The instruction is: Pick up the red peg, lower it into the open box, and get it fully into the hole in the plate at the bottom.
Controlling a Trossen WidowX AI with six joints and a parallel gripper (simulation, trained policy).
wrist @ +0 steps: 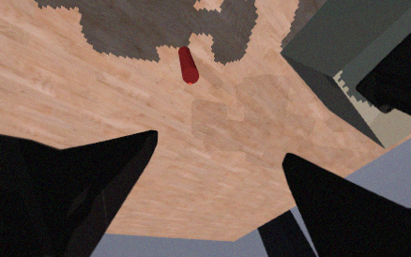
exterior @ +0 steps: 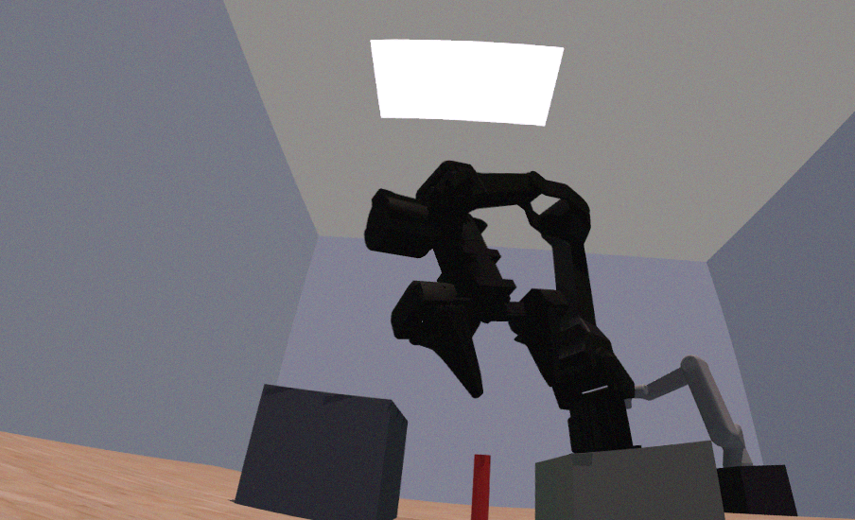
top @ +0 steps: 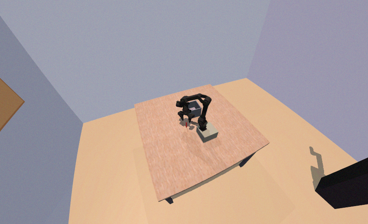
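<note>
Now: gripper tip 10 cm above the red peg, 3 cm short of it and 2 cm to the left of it. The rest, counted from my gripper tip: grey plate 21 cm to the right, 17 cm ahead, 9 cm below.
</note>
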